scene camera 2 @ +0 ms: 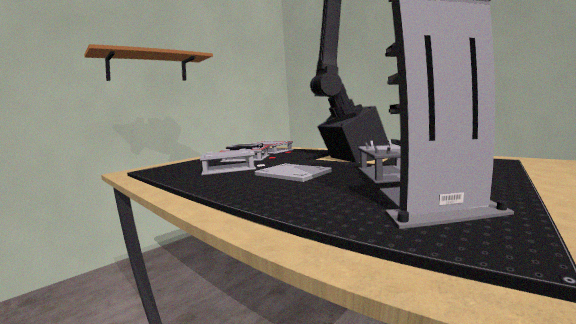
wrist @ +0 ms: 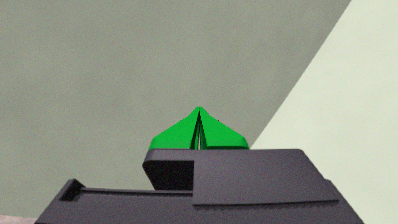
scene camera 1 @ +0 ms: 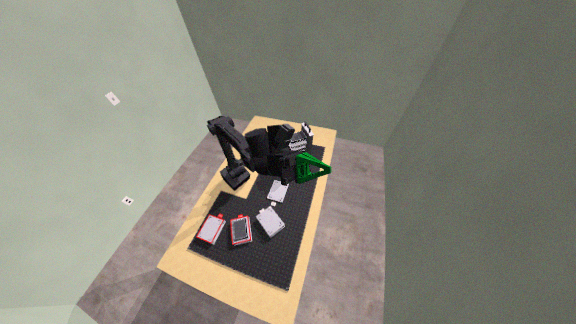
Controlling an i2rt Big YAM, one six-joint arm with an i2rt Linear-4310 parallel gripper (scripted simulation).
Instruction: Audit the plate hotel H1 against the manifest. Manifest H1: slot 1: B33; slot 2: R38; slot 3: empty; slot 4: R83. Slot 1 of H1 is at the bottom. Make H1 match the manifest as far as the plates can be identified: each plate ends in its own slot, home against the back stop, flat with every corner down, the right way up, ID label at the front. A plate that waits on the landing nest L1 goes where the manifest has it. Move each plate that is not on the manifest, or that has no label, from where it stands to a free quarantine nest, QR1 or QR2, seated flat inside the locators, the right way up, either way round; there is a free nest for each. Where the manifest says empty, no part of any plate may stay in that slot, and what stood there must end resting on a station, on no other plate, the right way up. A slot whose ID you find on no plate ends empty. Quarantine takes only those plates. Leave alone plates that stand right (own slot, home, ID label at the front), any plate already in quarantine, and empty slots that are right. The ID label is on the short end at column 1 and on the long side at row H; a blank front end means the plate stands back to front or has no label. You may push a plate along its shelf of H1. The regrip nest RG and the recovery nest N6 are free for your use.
Scene:
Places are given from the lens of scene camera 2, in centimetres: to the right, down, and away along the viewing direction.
grey back panel [scene camera 2: 454,163]: 23, 0, 33

